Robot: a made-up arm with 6 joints. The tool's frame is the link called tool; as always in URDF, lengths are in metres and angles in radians.
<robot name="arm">
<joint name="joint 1" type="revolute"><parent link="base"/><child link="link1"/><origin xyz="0.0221 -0.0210 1.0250"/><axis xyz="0 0 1"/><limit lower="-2.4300" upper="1.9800" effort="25" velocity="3.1"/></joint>
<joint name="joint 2" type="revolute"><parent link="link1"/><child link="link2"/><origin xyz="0.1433 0.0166 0.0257"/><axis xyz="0 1 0"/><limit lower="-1.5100" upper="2.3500" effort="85" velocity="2.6"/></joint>
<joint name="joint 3" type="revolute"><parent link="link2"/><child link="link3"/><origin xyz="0.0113 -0.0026 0.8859"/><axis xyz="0 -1 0"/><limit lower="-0.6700" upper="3.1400" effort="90" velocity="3"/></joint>
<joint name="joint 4" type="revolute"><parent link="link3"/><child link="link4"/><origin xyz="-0.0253 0.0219 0.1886"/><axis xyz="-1 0 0"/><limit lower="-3.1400" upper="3.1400" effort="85" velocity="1.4"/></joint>
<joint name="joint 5" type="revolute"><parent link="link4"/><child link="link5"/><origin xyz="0.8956 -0.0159 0.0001"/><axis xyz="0 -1 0"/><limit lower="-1.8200" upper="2.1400" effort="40" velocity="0.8"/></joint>
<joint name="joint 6" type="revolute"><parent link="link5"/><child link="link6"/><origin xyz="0.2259 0.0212 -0.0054"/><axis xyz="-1 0 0"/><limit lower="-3.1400" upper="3.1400" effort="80" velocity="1.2"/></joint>
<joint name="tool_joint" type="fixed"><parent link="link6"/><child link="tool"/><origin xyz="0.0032 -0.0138 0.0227" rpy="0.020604 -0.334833 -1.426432"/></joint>
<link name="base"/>
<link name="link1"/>
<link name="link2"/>
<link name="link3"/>
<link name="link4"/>
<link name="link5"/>
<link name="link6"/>
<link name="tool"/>
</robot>
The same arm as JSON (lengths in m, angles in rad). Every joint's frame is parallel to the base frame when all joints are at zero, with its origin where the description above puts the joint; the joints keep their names.
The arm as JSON. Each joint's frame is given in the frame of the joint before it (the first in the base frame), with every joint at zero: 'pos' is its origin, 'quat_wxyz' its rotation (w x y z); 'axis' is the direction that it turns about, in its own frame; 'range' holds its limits. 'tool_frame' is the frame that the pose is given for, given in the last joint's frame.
{"length_unit": "m", "angle_unit": "rad", "joints": [
  {"joint": "joint 1", "pos": [0.0221, -0.021, 1.025], "quat_wxyz": [1.0, 0.0, 0.0, 0.0], "axis": [0.0, 0.0, 1.0], "range": [-2.43, 1.98]},
  {"joint": "joint 2", "pos": [0.1433, 0.0166, 0.0257], "quat_wxyz": [1.0, 0.0, 0.0, 0.0], "axis": [0.0, 1.0, 0.0], "range": [-1.51, 2.35]},
  {"joint": "joint 3", "pos": [0.0113, -0.0026, 0.8859], "quat_wxyz": [1.0, 0.0, 0.0, 0.0], "axis": [0.0, -1.0, 0.0], "range": [-0.67, 3.14]},
  {"joint": "joint 4", "pos": [-0.0253, 0.0219, 0.1886], "quat_wxyz": [1.0, 0.0, 0.0, 0.0], "axis": [-1.0, 0.0, 0.0], "range": [-3.14, 3.14]},
  {"joint": "joint 5", "pos": [0.8956, -0.0159, 0.0001], "quat_wxyz": [1.0, 0.0, 0.0, 0.0], "axis": [0.0, -1.0, 0.0], "range": [-1.82, 2.14]},
  {"joint": "joint 6", "pos": [0.2259, 0.0212, -0.0054], "quat_wxyz": [1.0, 0.0, 0.0, 0.0], "axis": [-1.0, 0.0, 0.0], "range": [-3.14, 3.14]}
], "tool_frame": {"pos": [0.0032, -0.0138, 0.0227], "quat_wxyz": [0.746772, -0.101337, -0.132659, -0.643789]}}

